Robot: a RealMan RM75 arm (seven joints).
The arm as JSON. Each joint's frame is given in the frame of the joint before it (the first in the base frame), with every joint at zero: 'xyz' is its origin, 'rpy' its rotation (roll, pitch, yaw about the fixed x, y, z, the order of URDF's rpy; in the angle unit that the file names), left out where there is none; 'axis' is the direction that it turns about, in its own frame. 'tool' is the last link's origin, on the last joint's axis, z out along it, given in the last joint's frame.
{
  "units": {
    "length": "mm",
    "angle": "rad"
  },
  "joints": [
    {
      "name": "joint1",
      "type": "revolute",
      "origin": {
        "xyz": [
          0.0,
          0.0,
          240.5
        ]
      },
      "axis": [
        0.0,
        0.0,
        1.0
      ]
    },
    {
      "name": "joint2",
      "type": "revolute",
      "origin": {
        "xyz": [
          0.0,
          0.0,
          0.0
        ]
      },
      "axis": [
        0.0,
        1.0,
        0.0
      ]
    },
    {
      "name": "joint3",
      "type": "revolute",
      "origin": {
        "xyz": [
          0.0,
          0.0,
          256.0
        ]
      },
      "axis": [
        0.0,
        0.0,
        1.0
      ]
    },
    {
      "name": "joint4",
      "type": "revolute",
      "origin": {
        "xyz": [
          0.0,
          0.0,
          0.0
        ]
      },
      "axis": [
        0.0,
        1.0,
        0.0
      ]
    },
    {
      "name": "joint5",
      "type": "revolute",
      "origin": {
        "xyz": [
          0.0,
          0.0,
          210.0
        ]
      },
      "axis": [
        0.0,
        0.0,
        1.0
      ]
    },
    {
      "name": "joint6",
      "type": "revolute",
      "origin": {
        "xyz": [
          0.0,
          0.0,
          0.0
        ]
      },
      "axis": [
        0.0,
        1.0,
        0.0
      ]
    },
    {
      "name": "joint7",
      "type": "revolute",
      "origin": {
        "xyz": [
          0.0,
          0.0,
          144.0
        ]
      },
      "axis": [
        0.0,
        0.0,
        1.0
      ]
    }
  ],
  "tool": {
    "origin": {
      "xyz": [
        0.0,
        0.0,
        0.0
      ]
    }
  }
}
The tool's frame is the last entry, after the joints.
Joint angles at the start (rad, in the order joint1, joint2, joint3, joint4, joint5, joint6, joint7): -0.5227 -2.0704 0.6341 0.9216 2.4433 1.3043 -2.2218
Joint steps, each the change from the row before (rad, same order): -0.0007 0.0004 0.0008 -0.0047 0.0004 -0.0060 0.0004; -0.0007 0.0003 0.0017 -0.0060 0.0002 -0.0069 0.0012; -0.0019 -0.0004 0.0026 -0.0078 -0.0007 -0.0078 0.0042; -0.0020 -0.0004 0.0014 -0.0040 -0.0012 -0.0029 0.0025; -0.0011 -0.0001 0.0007 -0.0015 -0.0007 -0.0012 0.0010; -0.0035 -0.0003 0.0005 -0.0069 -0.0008 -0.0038 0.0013; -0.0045 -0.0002 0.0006 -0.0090 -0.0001 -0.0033 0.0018; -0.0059 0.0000 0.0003 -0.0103 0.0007 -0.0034 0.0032; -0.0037 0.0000 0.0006 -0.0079 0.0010 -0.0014 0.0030; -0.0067 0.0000 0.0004 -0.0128 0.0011 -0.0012 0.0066; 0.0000 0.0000 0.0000 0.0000 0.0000 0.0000 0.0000; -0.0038 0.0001 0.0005 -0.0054 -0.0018 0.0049 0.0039; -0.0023 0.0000 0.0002 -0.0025 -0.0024 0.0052 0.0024; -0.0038 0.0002 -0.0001 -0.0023 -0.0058 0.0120 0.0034; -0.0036 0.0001 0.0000 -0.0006 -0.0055 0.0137 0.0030
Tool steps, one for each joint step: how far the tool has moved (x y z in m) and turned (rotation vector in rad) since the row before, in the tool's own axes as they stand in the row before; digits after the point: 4 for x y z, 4 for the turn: -0.0002 -0.0005 0.0008 0.0026 0.0003 -0.0011; -0.0004 -0.0004 0.0011 0.0023 -0.0004 -0.0005; -0.0003 0.0003 0.0018 0.0004 -0.0006 0.0026; 0.0002 0.0006 0.0011 -0.0018 -0.0001 0.0023; 0.0003 0.0003 0.0004 -0.0008 0.0003 0.0013; 0.0002 0.0008 0.0016 -0.0026 -0.0005 0.0000; 0.0001 0.0011 0.0020 -0.0040 -0.0023 0.0004; 0.0003 0.0013 0.0022 -0.0044 -0.0030 0.0023; -0.0003 0.0009 0.0016 -0.0038 -0.0039 0.0021; -0.0002 0.0018 0.0027 -0.0076 -0.0060 0.0051; 0.0000 0.0000 0.0000 0.0000 0.0000 0.0000; 0.0002 0.0018 0.0012 -0.0092 -0.0038 0.0037; 0.0002 0.0014 0.0006 -0.0078 -0.0021 0.0023; 0.0007 0.0027 0.0006 -0.0154 -0.0025 0.0036; 0.0008 0.0028 0.0004 -0.0158 -0.0028 0.0043
